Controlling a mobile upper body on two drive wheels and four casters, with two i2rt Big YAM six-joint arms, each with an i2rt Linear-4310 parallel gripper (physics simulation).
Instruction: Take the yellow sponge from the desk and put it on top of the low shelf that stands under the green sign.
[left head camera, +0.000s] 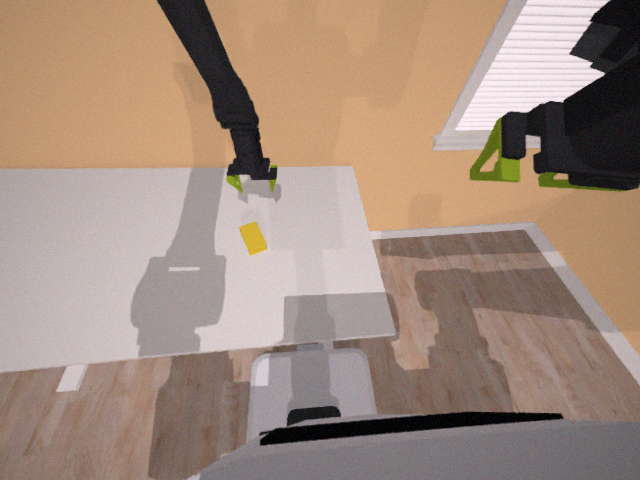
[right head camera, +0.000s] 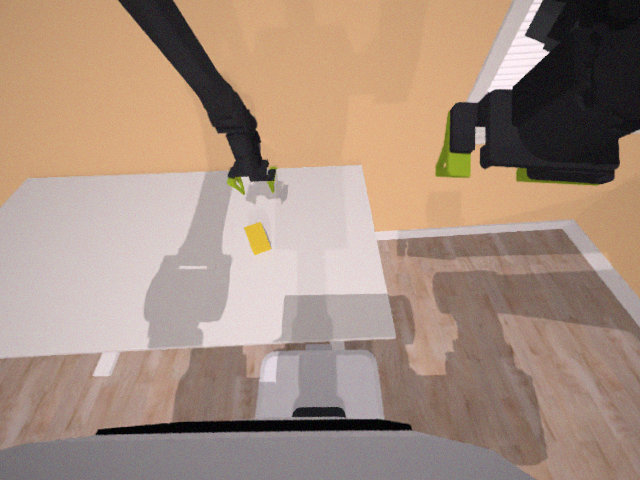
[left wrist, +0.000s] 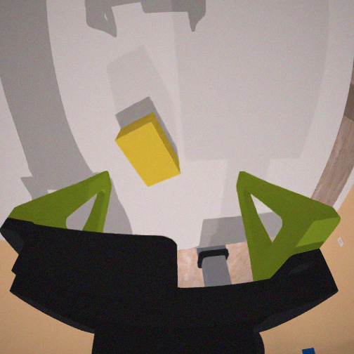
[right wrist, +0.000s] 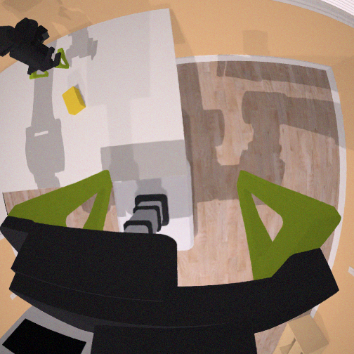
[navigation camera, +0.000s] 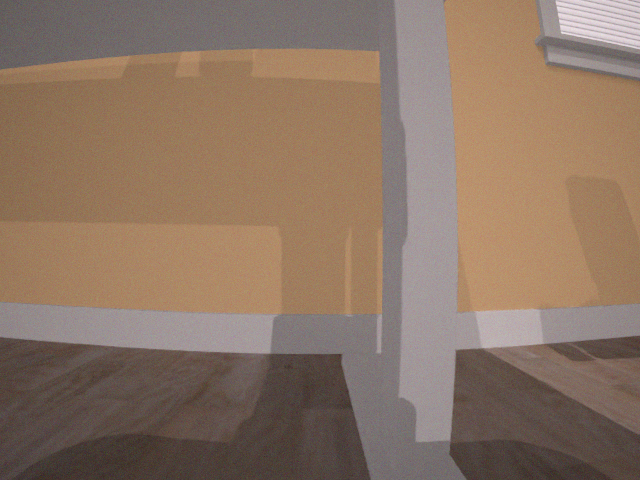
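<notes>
The yellow sponge lies flat on the white desk, a little in from its right end. My left gripper is open and empty, above the desk; in the head views it appears beyond the sponge, in the left wrist view the sponge shows ahead of the gap between its fingertips. My right gripper is open and empty, held high to the right of the desk. The low shelf and the green sign do not show in these views.
The orange wall stands behind the desk, with a blinds-covered window at the right. A thick pale desk leg stands near in the navigation view. A grey robot base part reaches to the desk's front edge.
</notes>
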